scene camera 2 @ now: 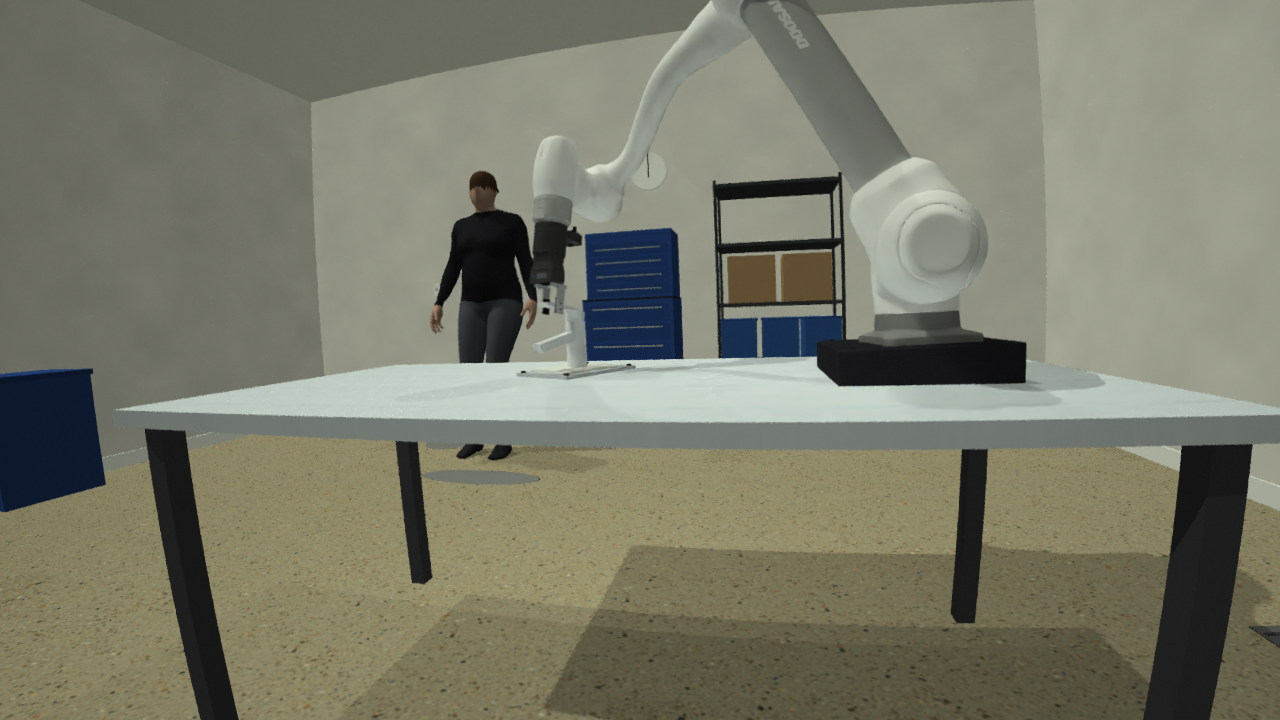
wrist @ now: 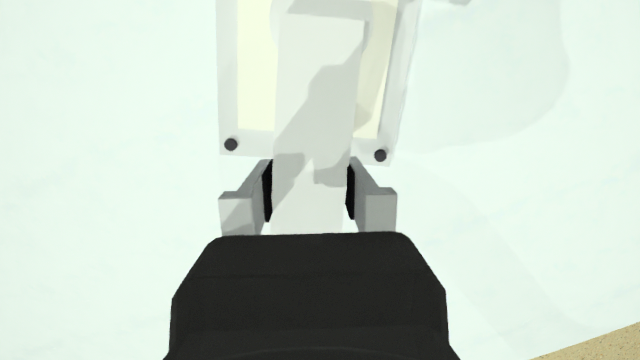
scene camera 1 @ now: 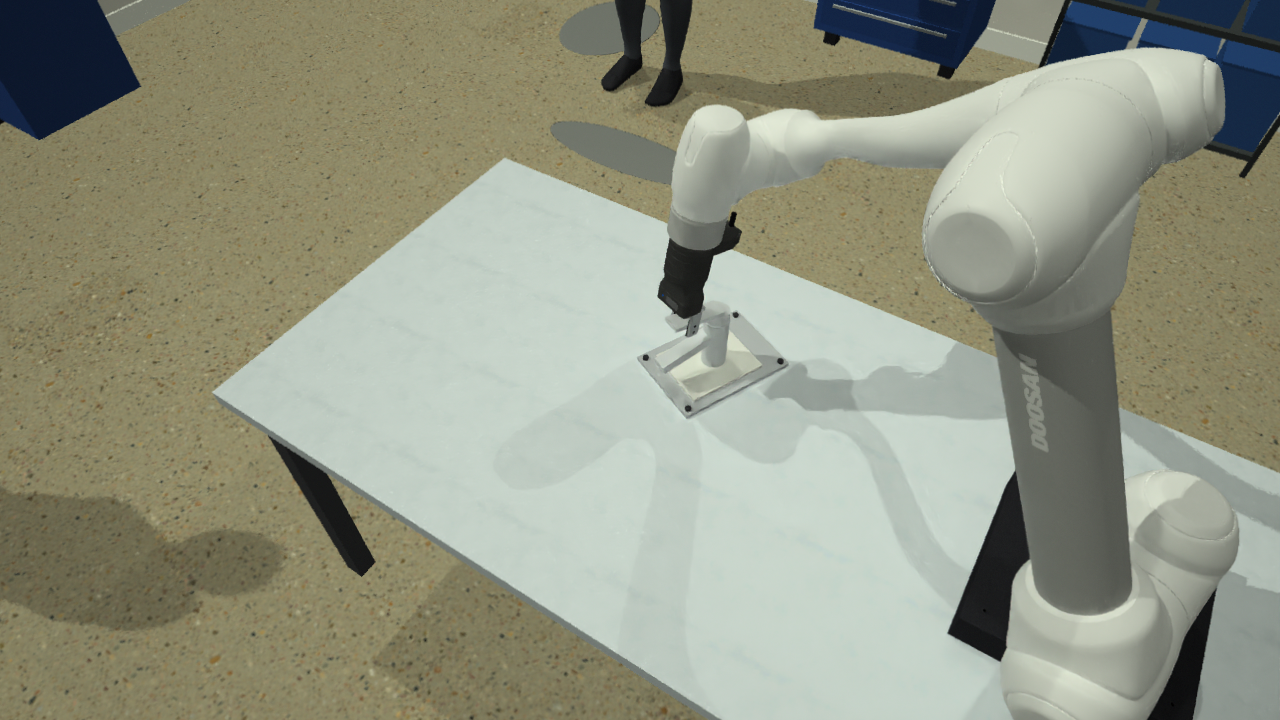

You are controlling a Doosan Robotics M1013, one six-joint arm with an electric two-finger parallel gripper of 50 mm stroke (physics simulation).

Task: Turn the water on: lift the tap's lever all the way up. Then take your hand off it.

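Observation:
The white tap stands upright on a framed baseplate. Its spout slopes down to the left in the scene views. The flat pale lever sits on top of the tap and reaches out above the spout. My gripper is shut on the lever near its outer end, one black pad against each side in the wrist view. The fingers hide part of the lever in scene camera 2, so its exact tilt is hard to tell.
The baseplate rests on the pale table, with dark bolts at its corners. The robot's black base block stands at the right. A person stands behind the table, in front of blue drawer cabinets and a rack.

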